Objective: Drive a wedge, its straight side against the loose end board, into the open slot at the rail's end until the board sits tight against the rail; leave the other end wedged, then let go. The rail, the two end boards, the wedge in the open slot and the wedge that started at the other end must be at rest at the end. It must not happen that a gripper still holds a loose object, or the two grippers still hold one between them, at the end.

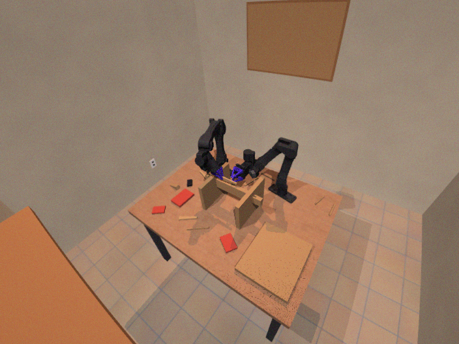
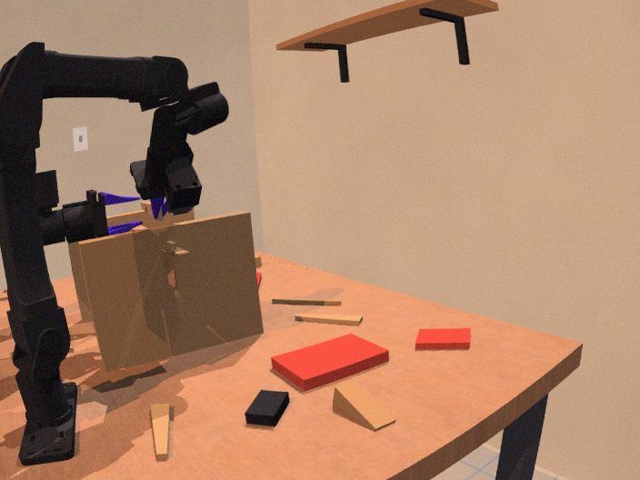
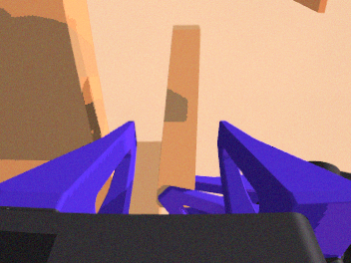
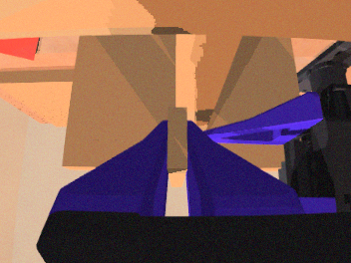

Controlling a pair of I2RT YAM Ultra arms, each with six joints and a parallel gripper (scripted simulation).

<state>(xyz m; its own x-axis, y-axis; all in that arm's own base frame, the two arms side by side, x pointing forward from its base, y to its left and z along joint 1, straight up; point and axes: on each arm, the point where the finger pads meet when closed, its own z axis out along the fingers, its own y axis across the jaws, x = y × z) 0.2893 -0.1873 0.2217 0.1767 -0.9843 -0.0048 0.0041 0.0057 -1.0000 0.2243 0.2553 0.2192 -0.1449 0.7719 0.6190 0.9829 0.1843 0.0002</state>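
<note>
Right now my left hand is 7 cm above the rail and 1 cm short of it. From my left hand the other things lie so: black block 40 cm to the right, 21 cm below, 2 cm ahead; then flat panel 40 cm to the left, 21 cm below, 21 cm ahead.
Right now the rail is 1 cm behind my right hand, 6 cm to the left of it and 7 cm below it. The rest, counted from my right hand: black block 33 cm to the right, 21 cm below; then flat panel 19 cm ahead, 47 cm to the left, 21 cm below.
</note>
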